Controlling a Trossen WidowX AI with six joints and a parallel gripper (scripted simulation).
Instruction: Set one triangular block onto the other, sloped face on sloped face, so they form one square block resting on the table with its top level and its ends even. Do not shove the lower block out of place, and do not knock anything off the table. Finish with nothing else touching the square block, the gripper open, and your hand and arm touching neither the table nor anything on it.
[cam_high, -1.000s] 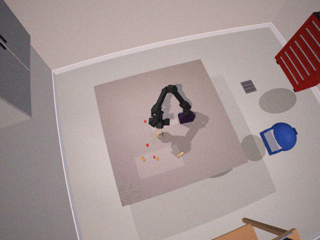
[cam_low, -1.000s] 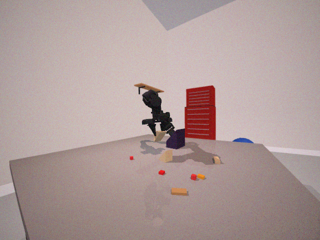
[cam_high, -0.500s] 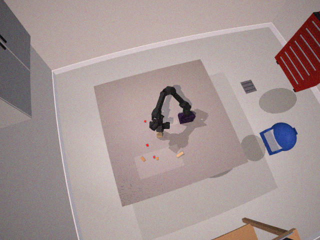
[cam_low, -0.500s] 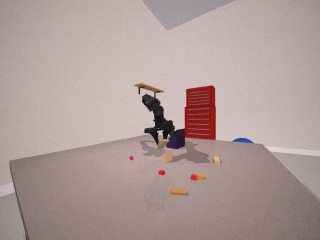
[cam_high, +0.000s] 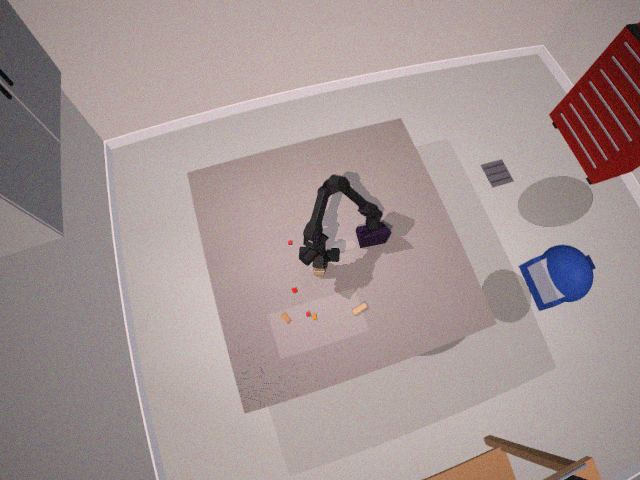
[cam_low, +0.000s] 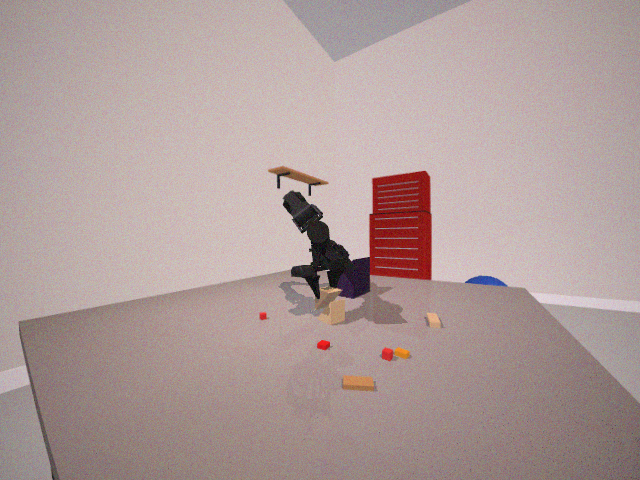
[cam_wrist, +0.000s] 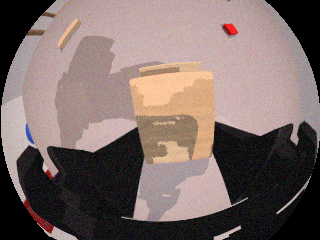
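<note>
The triangular block is 10 mm above my gripper tip. Round my gripper tip: orange block (230 mm to the left, 130 mm ahead, 60 mm below).
</note>
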